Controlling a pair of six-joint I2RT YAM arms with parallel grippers.
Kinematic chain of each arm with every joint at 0, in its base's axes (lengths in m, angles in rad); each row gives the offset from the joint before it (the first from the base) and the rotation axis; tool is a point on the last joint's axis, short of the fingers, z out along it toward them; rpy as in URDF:
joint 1: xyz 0 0 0.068 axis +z
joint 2: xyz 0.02 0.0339 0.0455 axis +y
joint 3: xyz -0.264 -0.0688 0 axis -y
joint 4: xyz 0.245 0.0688 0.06 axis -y
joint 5: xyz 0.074 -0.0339 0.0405 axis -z
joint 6: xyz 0.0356 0 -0.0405 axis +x
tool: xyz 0 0 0 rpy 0 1.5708 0
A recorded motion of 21 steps. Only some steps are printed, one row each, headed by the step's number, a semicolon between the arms.
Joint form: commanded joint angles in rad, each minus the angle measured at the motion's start. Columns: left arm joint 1, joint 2, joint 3, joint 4, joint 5, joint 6; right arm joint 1, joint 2, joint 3, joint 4, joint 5, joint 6.
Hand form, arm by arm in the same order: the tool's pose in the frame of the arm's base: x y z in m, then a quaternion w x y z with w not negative. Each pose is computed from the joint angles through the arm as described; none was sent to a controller.
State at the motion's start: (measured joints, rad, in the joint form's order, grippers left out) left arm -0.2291 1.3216 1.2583 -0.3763 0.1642 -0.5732; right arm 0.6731 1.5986 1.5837 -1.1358 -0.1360 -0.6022
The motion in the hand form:
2: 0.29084 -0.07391 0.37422 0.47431 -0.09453 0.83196 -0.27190; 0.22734 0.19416 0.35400 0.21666 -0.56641 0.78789 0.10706
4: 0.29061 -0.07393 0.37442 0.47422 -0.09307 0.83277 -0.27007; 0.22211 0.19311 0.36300 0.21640 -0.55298 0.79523 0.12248
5: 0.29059 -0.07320 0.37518 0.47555 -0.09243 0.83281 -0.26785; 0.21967 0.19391 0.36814 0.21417 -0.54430 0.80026 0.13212
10: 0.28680 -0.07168 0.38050 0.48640 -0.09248 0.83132 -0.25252; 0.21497 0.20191 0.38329 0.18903 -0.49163 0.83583 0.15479
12: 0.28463 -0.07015 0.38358 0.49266 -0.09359 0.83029 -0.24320; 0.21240 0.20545 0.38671 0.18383 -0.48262 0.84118 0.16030
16: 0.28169 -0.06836 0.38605 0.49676 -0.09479 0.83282 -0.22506; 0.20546 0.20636 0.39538 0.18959 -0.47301 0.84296 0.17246
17: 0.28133 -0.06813 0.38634 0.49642 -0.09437 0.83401 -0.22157; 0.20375 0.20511 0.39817 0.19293 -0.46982 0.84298 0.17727
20: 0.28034 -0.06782 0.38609 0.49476 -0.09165 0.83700 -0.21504; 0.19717 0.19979 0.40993 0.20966 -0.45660 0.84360 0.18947
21: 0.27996 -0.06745 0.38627 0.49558 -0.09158 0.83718 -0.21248; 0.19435 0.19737 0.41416 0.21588 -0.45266 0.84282 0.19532
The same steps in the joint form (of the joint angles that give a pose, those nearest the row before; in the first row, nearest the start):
2: -0.0006 -0.0070 0.0149 -0.0021 -0.0016 0.0117; 0.0121 -0.0657 0.0092 -0.0396 -0.0464 0.0832
4: -0.0010 -0.0071 0.0166 -0.0062 -0.0031 0.0161; 0.0182 -0.0753 0.0356 -0.0679 -0.0668 0.1262
5: 0.0012 -0.0074 0.0194 -0.0090 -0.0047 0.0209; 0.0242 -0.0740 0.0578 -0.0870 -0.0787 0.1560
10: -0.0006 -0.0204 0.0288 -0.0239 -0.0374 0.0391; 0.0540 -0.0338 0.1659 -0.1767 -0.0892 0.3169
12: 0.0006 -0.0281 0.0343 -0.0327 -0.0561 0.0493; 0.0685 -0.0248 0.1902 -0.1939 -0.0913 0.3532
16: 0.0004 -0.0359 0.0425 -0.0573 -0.0880 0.0683; 0.0860 -0.0364 0.2113 -0.2017 -0.0995 0.3947
17: 0.0003 -0.0361 0.0452 -0.0642 -0.0927 0.0728; 0.0862 -0.0438 0.2140 -0.2011 -0.1054 0.4035
20: -0.0002 -0.0376 0.0471 -0.0773 -0.0992 0.0841; 0.0877 -0.0718 0.2293 -0.1993 -0.1121 0.4374
21: 0.0002 -0.0390 0.0471 -0.0792 -0.1032 0.0874; 0.0877 -0.0844 0.2324 -0.1974 -0.1177 0.4478

